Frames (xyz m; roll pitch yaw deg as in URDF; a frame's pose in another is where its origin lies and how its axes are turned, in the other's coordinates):
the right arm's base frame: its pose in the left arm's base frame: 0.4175 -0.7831 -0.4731 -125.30 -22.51 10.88
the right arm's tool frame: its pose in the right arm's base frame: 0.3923 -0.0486 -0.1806 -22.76 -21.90 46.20
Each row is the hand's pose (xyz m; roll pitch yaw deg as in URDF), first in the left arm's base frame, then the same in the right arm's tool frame.
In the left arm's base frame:
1: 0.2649 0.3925 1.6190 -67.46 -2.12 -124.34
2: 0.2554 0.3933 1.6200 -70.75 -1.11 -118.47
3: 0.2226 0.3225 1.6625 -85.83 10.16 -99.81
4: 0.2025 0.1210 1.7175 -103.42 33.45 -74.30
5: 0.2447 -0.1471 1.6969 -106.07 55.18 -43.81
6: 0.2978 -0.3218 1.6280 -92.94 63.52 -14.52
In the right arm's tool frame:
1: -1.1445 -1.9110 -0.2497 158.74 17.94 128.07
2: -1.1533 -1.9100 -0.2460 153.88 21.41 122.93
3: -1.2079 -1.8723 -0.3051 128.06 24.60 99.56
4: -1.2682 -1.7429 -0.4589 89.85 12.82 66.86
5: -1.2444 -1.5317 -0.6289 64.25 -7.83 44.49
6: -1.1809 -1.3674 -0.7129 54.78 -20.74 33.22

